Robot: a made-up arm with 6 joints. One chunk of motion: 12 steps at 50 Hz.
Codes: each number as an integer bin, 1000 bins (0 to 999) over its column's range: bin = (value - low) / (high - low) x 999, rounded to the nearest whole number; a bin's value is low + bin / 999 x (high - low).
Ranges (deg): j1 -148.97..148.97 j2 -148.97..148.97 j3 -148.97..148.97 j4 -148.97..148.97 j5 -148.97..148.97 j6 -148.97..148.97
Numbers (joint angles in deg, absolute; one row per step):
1: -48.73 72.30 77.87 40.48 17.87 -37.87
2: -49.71 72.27 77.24 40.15 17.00 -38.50
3: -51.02 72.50 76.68 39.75 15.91 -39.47
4: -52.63 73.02 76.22 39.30 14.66 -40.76
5: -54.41 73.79 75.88 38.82 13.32 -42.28
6: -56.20 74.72 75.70 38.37 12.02 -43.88
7: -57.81 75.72 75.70 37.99 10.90 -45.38
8: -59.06 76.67 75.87 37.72 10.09 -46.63
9: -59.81 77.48 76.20 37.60 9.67 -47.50
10: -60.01 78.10 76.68 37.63 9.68 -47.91
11: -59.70 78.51 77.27 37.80 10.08 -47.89
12: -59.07 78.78 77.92 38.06 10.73 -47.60
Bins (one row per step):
1: 336 742 761 635 559 373
2: 333 742 758 634 557 370
3: 328 743 757 633 553 367
4: 323 744 755 631 549 363
5: 317 747 754 630 544 358
6: 311 750 753 628 540 352
7: 306 753 753 627 536 347
8: 301 757 754 626 533 343
9: 299 759 755 626 532 340
10: 298 761 757 626 532 339
11: 299 763 759 626 533 339
12: 301 764 761 627 535 340

